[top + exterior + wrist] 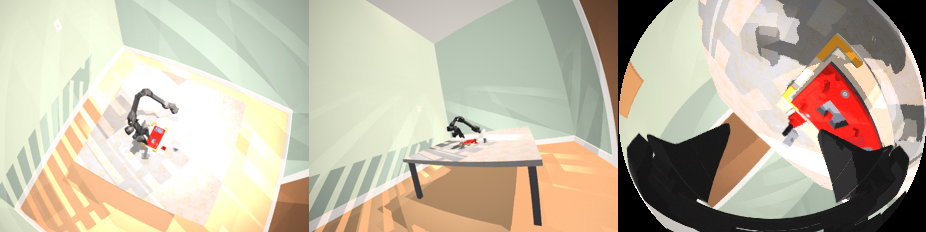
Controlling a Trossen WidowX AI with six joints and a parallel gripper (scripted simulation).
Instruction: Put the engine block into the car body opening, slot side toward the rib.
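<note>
Right now my gripper tip is 230 mm to the right of the engine block, 80 mm above it and 70 mm past it.
</note>
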